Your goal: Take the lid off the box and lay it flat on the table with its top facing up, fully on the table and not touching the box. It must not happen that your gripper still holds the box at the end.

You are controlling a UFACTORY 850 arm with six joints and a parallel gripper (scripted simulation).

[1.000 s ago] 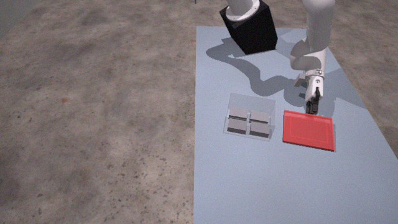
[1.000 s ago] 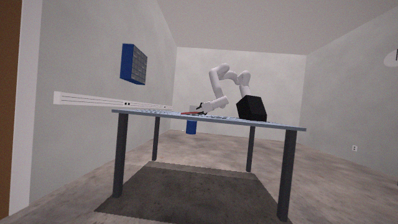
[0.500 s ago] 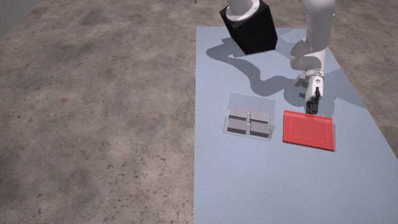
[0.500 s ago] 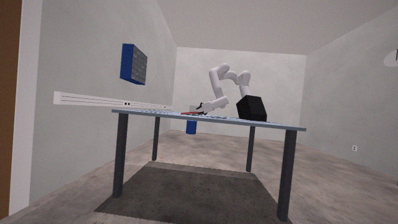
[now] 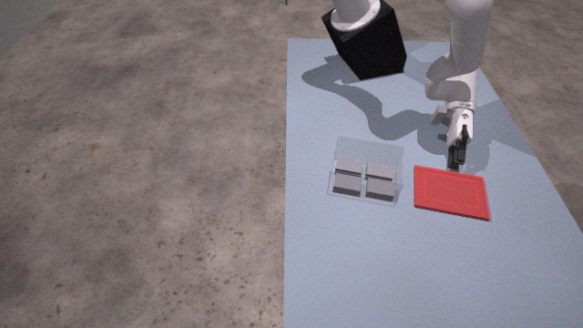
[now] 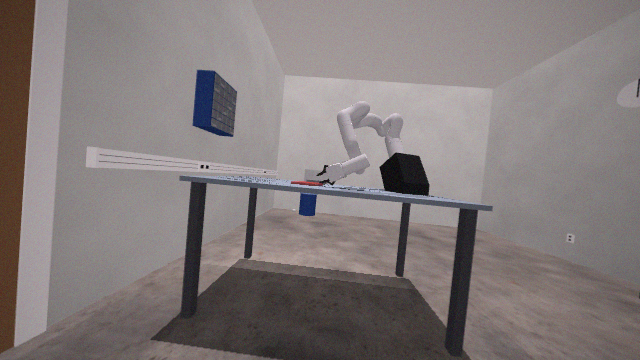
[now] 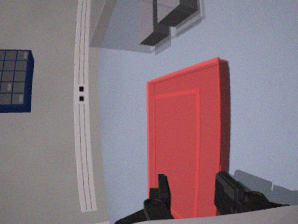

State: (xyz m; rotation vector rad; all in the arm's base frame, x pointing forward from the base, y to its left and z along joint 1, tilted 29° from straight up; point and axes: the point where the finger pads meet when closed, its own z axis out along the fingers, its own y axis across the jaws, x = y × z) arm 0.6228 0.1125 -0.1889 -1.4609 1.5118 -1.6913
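My gripper is now 8 cm short of the red translucent lid, 4 cm to the left of it and 4 cm above it. Also, from my hand: grey box 29 cm to the right, 1 cm ahead.
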